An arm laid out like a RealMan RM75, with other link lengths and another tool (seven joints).
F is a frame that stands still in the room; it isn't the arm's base.
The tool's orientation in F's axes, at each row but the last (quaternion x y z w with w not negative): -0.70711, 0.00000, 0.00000, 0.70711; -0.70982, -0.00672, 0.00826, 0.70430; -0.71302, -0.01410, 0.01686, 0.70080; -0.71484, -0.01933, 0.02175, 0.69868; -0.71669, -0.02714, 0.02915, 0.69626
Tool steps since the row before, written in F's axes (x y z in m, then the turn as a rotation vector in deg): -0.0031, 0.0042, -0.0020, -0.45, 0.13, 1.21; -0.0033, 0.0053, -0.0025, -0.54, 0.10, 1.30; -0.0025, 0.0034, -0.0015, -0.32, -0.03, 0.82; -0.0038, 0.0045, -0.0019, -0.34, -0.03, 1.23; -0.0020, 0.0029, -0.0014, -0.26, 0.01, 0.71
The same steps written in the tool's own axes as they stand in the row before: -0.0031, 0.0020, 0.0042, -0.45, -1.21, 0.13; -0.0032, 0.0025, 0.0054, -0.54, -1.30, 0.10; -0.0023, 0.0014, 0.0035, -0.32, -0.82, -0.03; -0.0035, 0.0018, 0.0048, -0.35, -1.23, -0.04; -0.0018, 0.0013, 0.0031, -0.26, -0.71, 0.01
